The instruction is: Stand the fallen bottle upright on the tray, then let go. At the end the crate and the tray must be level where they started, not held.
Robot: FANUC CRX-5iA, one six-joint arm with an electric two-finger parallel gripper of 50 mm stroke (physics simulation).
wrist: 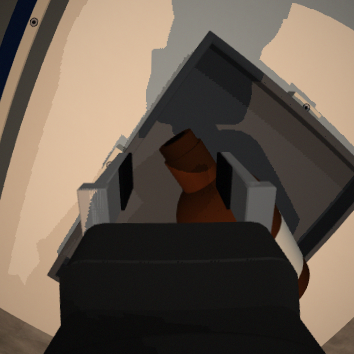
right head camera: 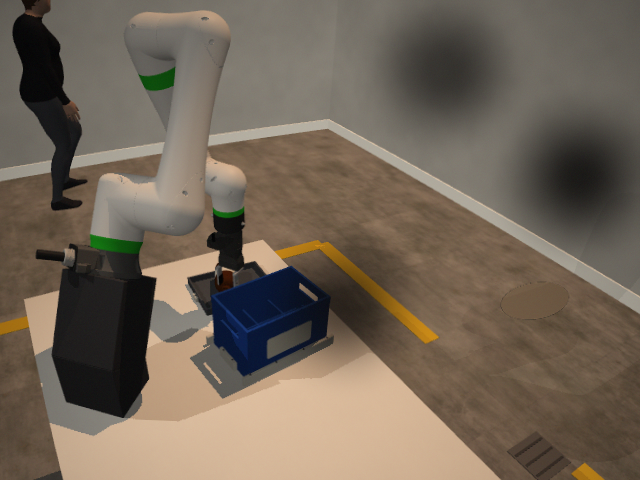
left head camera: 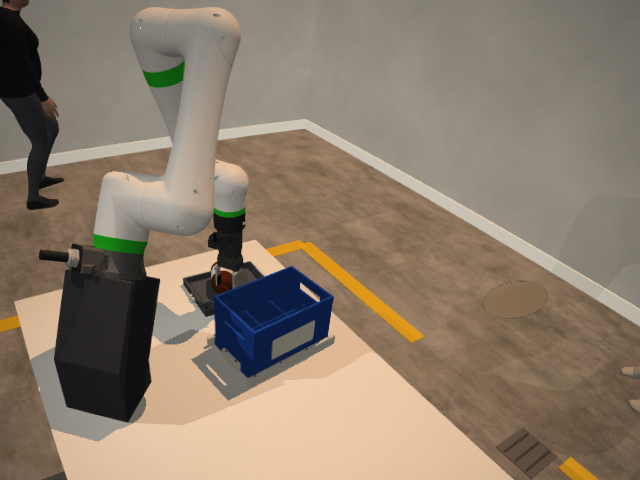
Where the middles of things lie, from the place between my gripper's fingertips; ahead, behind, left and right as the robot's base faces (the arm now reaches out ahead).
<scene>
Now: the brown bottle [wrist: 187, 158] 30 mm ahead of my hand, 70 mm to the left of it and 30 mm below it. Also, from my hand: blue crate [left head camera: 263, 322] (30 mm ahead, 230 mm to the right, 20 mm above); dark grey tray [left head camera: 200, 285] (40 mm ahead, 60 mm to the left, 60 mm below).
</scene>
